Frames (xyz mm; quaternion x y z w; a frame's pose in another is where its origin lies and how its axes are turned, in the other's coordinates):
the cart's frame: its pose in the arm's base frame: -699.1 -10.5 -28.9 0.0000 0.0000 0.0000 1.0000
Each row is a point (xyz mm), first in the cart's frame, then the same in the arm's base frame.
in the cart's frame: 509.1 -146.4 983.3
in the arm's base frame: -190.0 -156.9 954.4
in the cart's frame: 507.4 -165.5 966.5
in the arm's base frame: -191.7 -176.0 937.6
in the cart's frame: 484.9 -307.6 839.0
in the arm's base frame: -214.2 -318.1 810.1
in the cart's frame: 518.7 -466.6 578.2
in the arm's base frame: -180.4 -477.1 549.3
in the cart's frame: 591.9 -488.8 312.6
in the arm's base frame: -107.2 -499.3 283.7
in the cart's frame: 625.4 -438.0 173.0
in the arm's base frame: -73.7 -448.5 144.1
